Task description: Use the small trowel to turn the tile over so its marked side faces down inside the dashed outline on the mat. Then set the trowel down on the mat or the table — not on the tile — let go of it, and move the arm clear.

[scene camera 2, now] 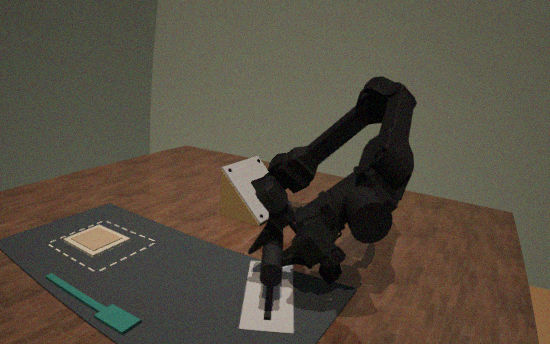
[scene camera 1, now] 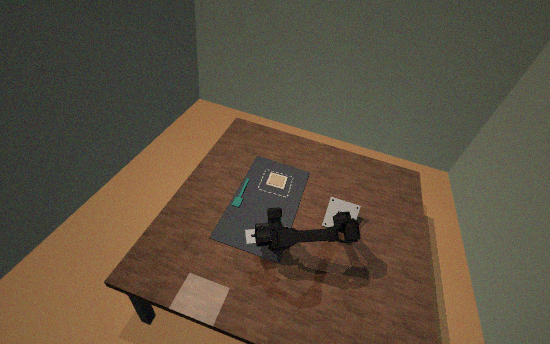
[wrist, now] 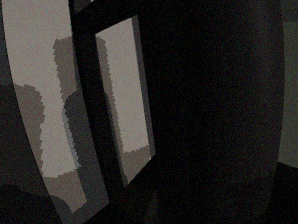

Labels:
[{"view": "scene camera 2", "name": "gripper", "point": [255,260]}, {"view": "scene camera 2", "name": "tan tile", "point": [94,241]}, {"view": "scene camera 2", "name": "grey mat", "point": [181,282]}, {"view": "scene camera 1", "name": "grey mat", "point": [230,229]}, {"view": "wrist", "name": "gripper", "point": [193,157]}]

